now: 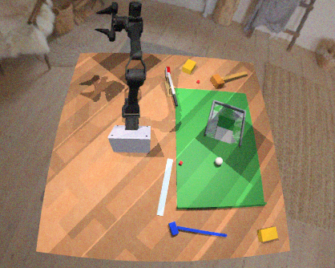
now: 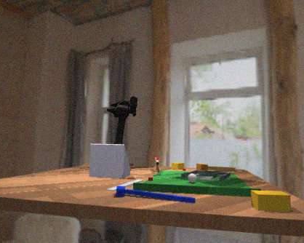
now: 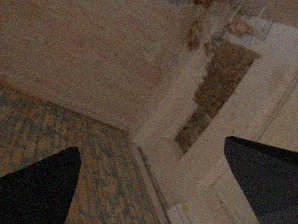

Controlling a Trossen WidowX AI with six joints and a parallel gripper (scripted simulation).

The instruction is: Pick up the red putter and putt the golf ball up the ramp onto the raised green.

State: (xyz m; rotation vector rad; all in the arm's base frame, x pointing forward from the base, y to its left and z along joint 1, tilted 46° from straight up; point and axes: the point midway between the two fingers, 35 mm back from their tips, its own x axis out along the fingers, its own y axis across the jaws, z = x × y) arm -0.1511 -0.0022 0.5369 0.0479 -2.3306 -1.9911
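Right now the red putter is 390 mm ahead of my gripper tip, 80 mm to the right of it and 410 mm below it. From my gripper tip the other things lie so: white golf ball 630 mm ahead, 550 mm to the right, 440 mm below; white strip 340 mm ahead, 670 mm to the right, 460 mm below; green mat 650 mm ahead, 430 mm to the right, 460 mm below.
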